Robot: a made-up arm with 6 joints.
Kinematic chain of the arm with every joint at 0, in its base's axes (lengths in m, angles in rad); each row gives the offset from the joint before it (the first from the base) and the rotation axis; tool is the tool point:
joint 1: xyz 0 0 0.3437 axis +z
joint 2: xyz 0 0 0 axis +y
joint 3: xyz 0 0 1.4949 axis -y
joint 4: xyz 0 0 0 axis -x
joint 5: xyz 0.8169 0 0 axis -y
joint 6: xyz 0 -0.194 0 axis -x
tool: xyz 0 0 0
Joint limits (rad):
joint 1: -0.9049..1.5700
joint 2: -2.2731..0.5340
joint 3: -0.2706..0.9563
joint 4: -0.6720..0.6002
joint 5: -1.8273..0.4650
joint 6: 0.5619..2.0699
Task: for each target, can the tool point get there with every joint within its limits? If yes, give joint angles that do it. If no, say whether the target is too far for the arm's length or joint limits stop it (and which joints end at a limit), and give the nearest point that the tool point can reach.
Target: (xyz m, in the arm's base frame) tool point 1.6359 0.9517 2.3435
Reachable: no: too far | nearest point 1.2705 0.7391 2.0652 | short by 0.506 m
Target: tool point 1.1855 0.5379 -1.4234
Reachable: no: joint limits stop it (at a limit: joint 2, joint 3, joint 4) | nearest point 1.1379 0.5163 0.9581 | short by 2.382 m
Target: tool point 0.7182 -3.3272 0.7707
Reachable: no: too far | nearest point 0.1583 -2.2397 0.6312 | short by 1.231 m
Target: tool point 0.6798 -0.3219 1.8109
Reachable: yes | joints -0.1814 -0.0601 -0.0876 -0.0131 -0.4461 1.1697
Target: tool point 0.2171 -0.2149 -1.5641
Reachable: no: joint limits stop it (at a limit: joint 1, joint 2, joint 3, joint 4) | nearest point 0.1585 -1.9454 -0.8028 | short by 1.891 m
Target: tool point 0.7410 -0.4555 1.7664
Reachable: yes | joints -0.3360 0.0228 0.0034 -0.2925 -0.6112 1.3406
